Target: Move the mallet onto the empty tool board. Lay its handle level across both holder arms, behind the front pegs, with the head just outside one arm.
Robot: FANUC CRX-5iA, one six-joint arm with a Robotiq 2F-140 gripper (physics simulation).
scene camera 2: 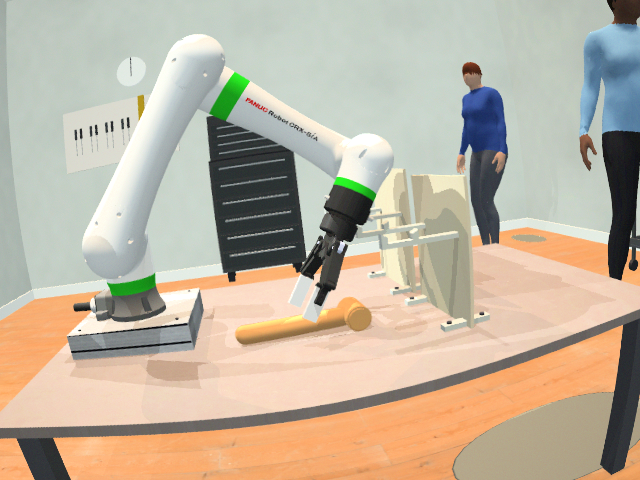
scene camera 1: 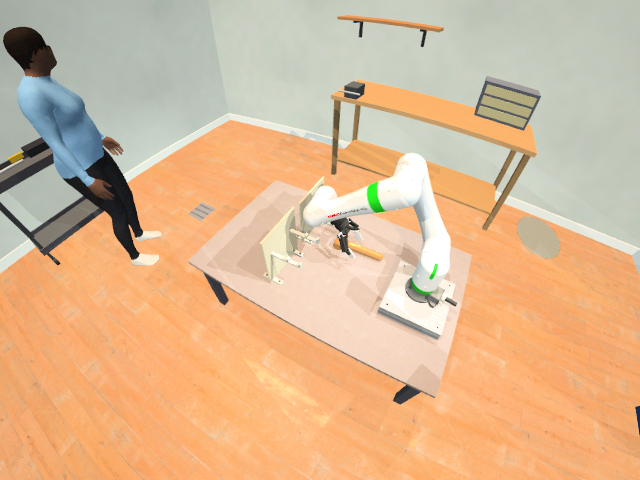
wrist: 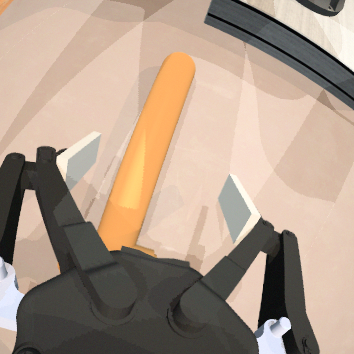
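Where they show: gripper, between the fingertips: [scene camera 2: 301, 312] [scene camera 1: 357, 248] [wrist: 162, 167]; arm's base, origin of its link: [scene camera 2: 138, 312] [scene camera 1: 419, 289].
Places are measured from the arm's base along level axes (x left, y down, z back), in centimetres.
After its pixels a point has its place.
Note:
The orange mallet [scene camera 1: 368, 250] @[x -7.1, y 2.0, z -34.2 cm] [scene camera 2: 281, 329] @[x -9.2, y 3.5, z -35.6 cm] [wrist: 150, 145] @[x -6.1, y 1.9, z -38.5 cm] lies flat on the table, its handle towards the robot base and its head towards the boards. In the wrist view the gripper body hides most of the head. My gripper [scene camera 1: 356, 245] @[x -4.1, y 1.8, z -39.7 cm] [scene camera 2: 303, 309] @[x -4.1, y 1.8, z -39.7 cm] [wrist: 162, 167] @[x -4.1, y 1.8, z -39.7 cm] is wide open and tilted, low over the handle near the head. In the wrist view the handle runs between the spread pads, closer to the left one. A pale upright tool board [scene camera 1: 277, 242] [scene camera 2: 447, 258] has holder arms [scene camera 1: 286, 259] @[x 34.3, y -15.4, z -54.6 cm] [scene camera 2: 431, 238] @[x -14.4, y -12.3, z -66.3 cm] with pegs; no tool shows on it.
A second pale board [scene camera 1: 315, 189] [scene camera 2: 397, 258] stands beside the first, partly hidden by my arm. The robot base plate [scene camera 1: 413, 312] @[x 13.1, y 0.0, z 3.0 cm] [scene camera 2: 134, 341] @[x -12.6, y 3.0, z -2.9 cm] [wrist: 280, 42] @[x 1.0, y 3.1, z -14.5 cm] stands at the other end of the table [scene camera 1: 330, 315] @[x 34.9, y 6.3, z -28.5 cm] [scene camera 2: 289, 392] @[x -33.1, y 6.3, z -37.9 cm]. People stand beyond the table.

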